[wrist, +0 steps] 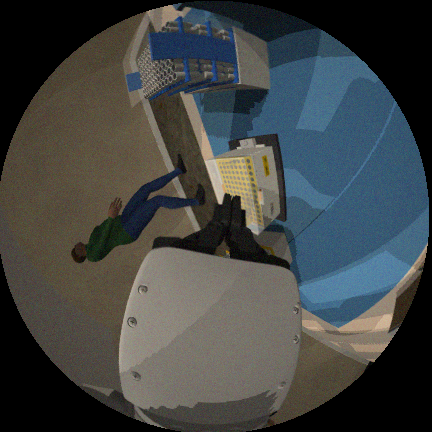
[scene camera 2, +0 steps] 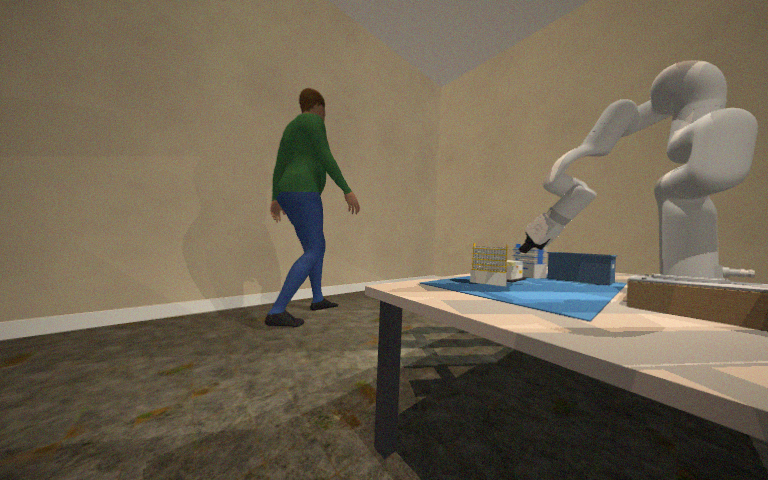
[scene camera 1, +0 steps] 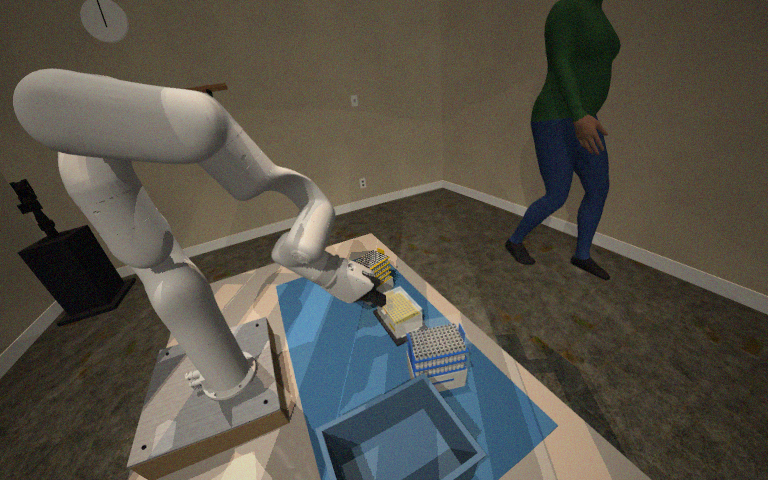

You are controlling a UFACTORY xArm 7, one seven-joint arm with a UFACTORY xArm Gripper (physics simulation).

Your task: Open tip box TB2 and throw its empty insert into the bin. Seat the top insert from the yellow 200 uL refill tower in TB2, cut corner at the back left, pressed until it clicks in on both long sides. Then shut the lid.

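Note:
Tip box TB2 (scene camera 1: 407,327) (scene camera 2: 514,270) (wrist: 268,192) is a whitish box on a dark base. A yellow insert (scene camera 1: 402,307) (wrist: 239,182) with rows of round holes lies in its top; whether it is clicked in on both long sides cannot be told. A pale, see-through panel, apparently the open lid (wrist: 215,176), stands along the far side. My gripper (scene camera 1: 382,301) (scene camera 2: 525,249) (wrist: 228,204) is shut and empty, its fingertips close to the insert's end towards the yellow tower; contact is unclear. The yellow refill tower (scene camera 1: 380,267) (scene camera 2: 489,259) stands beyond TB2, mostly hidden in the wrist view.
A blue refill tower (scene camera 1: 437,352) (scene camera 2: 529,261) (wrist: 192,48) stands on the other side of TB2. The open blue bin (scene camera 1: 370,416) (scene camera 2: 581,267) stands beyond it on the blue mat (scene camera 1: 325,345) (scene camera 2: 543,294). A person (scene camera 1: 572,135) (scene camera 2: 303,198) (wrist: 120,220) is behind the table.

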